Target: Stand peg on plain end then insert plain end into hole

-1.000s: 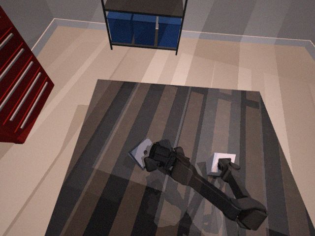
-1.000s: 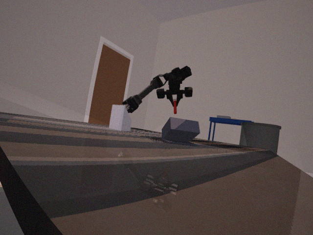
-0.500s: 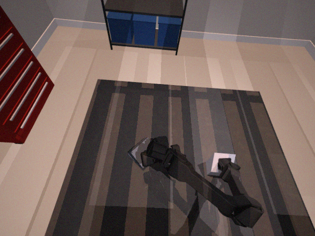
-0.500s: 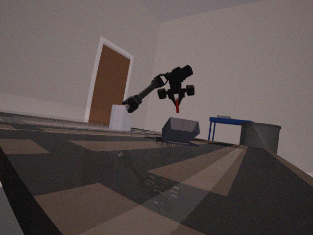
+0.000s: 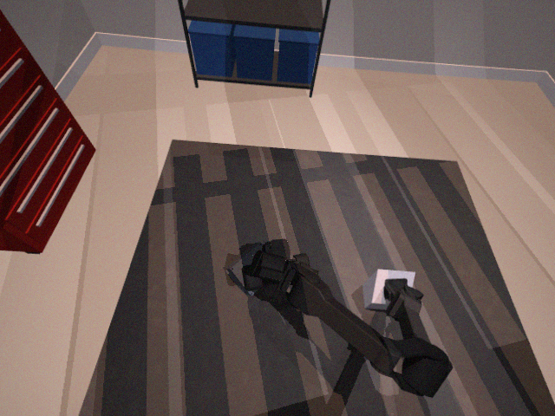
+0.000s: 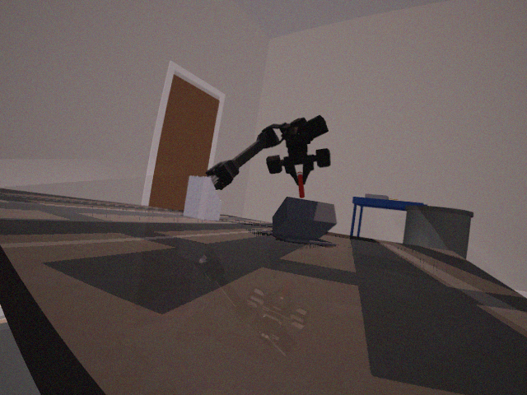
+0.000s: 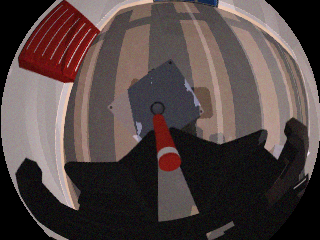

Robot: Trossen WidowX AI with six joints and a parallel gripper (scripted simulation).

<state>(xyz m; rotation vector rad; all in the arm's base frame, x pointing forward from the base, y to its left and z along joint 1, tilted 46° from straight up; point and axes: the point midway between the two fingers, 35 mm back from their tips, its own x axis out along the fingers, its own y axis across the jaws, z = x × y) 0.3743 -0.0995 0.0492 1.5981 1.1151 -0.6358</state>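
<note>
Now: gripper tip 4 cm short of the sloped grey panel, 4 cm to the left of it and 10 cm above it. Also, from my gripper tip: red peg (1 cm behind, 1 cm to the left, 1 cm above).
</note>
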